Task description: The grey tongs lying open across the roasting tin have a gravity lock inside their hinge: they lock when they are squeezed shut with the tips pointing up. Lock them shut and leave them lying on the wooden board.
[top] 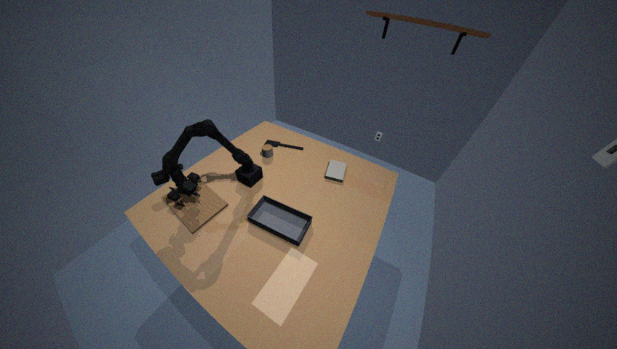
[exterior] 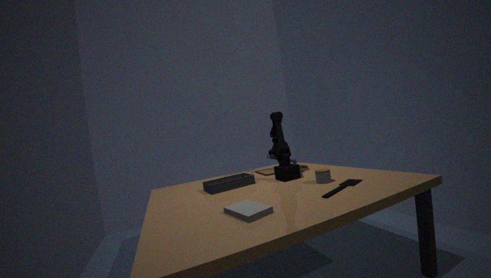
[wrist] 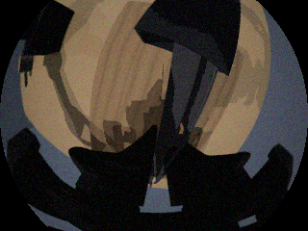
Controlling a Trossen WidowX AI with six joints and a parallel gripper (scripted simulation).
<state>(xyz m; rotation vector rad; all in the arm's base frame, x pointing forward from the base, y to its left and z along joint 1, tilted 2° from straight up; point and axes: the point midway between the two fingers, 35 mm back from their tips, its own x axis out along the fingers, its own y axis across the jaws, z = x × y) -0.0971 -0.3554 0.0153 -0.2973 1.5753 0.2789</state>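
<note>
My gripper tip is now 50 mm above the wooden board. From my gripper tip the other things lie so: black spatula (750 mm to the left, 60 mm below, 30 mm behind); roasting tin (470 mm ahead, 270 mm to the left, 30 mm below); flat grey block (800 mm to the left, 470 mm ahead, 50 mm below).
</note>
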